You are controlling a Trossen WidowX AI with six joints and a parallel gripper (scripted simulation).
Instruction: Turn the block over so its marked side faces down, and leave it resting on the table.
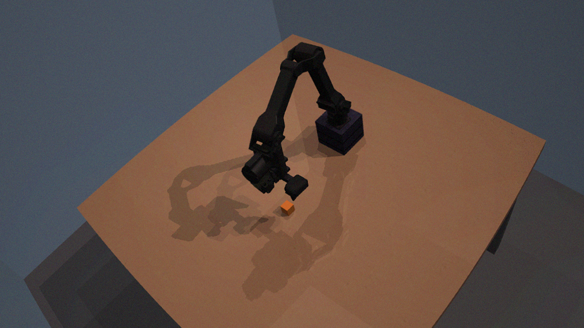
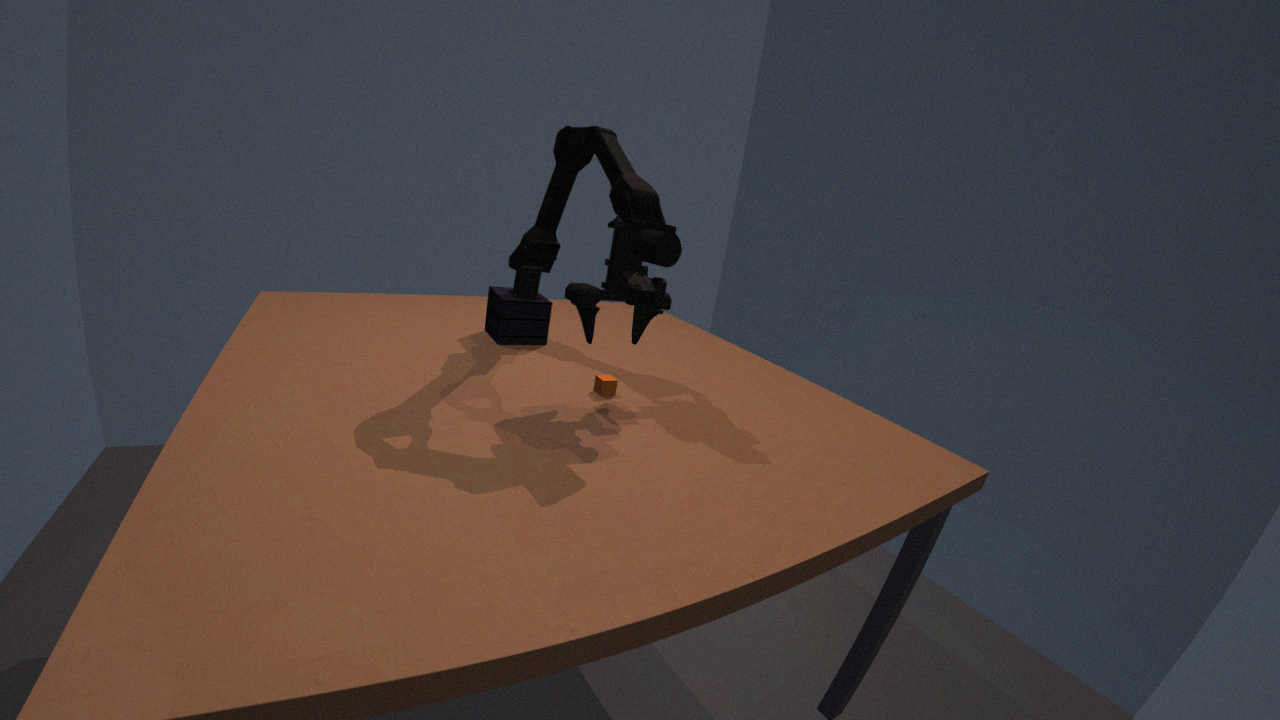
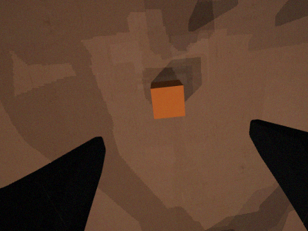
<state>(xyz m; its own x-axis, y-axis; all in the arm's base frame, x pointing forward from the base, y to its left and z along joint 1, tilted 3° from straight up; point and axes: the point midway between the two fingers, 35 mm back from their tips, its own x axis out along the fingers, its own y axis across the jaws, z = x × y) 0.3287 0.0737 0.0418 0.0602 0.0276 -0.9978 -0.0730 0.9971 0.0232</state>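
Right now my gripper tip is 1 cm past the orange block and 8 cm above it.
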